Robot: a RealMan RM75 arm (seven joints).
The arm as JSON. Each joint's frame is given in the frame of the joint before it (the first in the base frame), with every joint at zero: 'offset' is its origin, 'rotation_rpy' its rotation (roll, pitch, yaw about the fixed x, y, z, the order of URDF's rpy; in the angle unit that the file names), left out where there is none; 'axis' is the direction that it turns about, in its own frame. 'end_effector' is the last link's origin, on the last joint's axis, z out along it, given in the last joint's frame.
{
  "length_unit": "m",
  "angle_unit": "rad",
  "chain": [
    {
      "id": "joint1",
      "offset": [
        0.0,
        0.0,
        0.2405
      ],
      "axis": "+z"
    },
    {
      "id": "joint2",
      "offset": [
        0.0,
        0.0,
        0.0
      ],
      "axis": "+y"
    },
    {
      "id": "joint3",
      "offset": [
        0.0,
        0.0,
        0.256
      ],
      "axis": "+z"
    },
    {
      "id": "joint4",
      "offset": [
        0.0,
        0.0,
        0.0
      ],
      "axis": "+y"
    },
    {
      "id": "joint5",
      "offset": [
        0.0,
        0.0,
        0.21
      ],
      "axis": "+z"
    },
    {
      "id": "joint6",
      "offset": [
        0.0,
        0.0,
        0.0
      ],
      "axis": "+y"
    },
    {
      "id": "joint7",
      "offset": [
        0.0,
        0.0,
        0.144
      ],
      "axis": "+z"
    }
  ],
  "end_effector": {
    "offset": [
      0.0,
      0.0,
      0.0
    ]
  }
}
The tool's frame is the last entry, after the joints.
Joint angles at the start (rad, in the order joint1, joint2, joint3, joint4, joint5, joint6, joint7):
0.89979 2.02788 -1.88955 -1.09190 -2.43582 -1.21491 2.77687
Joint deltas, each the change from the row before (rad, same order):
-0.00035 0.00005 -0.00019 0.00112 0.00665 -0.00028 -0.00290
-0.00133 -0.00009 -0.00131 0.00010 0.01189 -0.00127 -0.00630
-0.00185 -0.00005 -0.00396 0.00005 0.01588 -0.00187 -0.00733
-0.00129 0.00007 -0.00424 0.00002 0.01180 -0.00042 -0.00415
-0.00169 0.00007 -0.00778 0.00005 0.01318 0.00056 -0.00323
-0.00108 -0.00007 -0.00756 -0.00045 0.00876 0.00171 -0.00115
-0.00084 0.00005 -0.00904 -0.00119 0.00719 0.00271 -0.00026
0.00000 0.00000 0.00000 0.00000 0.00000 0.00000 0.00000
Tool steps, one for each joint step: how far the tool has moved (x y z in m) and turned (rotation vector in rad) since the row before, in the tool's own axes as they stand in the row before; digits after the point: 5 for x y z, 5 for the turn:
0.00009 0.00079 0.00024 -0.00615 -0.00085 0.00024
0.00020 0.00169 0.00033 -0.01123 -0.00144 -0.00196
0.00046 0.00262 0.00070 -0.01520 -0.00054 -0.00326
0.00025 0.00213 0.00068 -0.01104 -0.00060 -0.00222
0.00050 0.00276 0.00117 -0.01213 0.00042 -0.00311
0.00026 0.00211 0.00098 -0.00750 0.00027 -0.00317
0.00009 0.00221 0.00106 -0.00584 0.00023 -0.00461
0.00000 0.00000 0.00000 0.00000 0.00000 0.00000

